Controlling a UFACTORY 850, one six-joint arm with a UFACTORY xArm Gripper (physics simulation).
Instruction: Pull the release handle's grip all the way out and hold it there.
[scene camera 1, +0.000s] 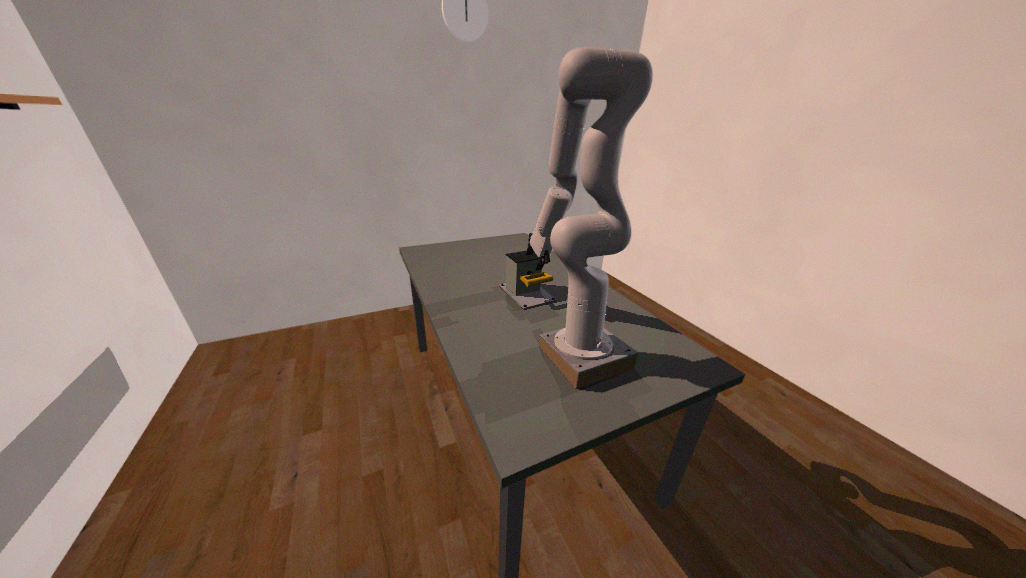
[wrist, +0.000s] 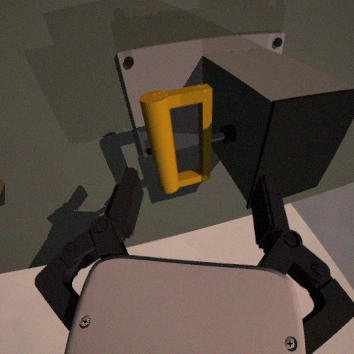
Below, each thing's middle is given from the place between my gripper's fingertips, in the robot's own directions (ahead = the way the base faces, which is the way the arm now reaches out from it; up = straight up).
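Labels:
I see the light base plate (wrist: 171, 65) 190 mm below my hand, 80 mm ahead of it and 40 mm to the right of it.

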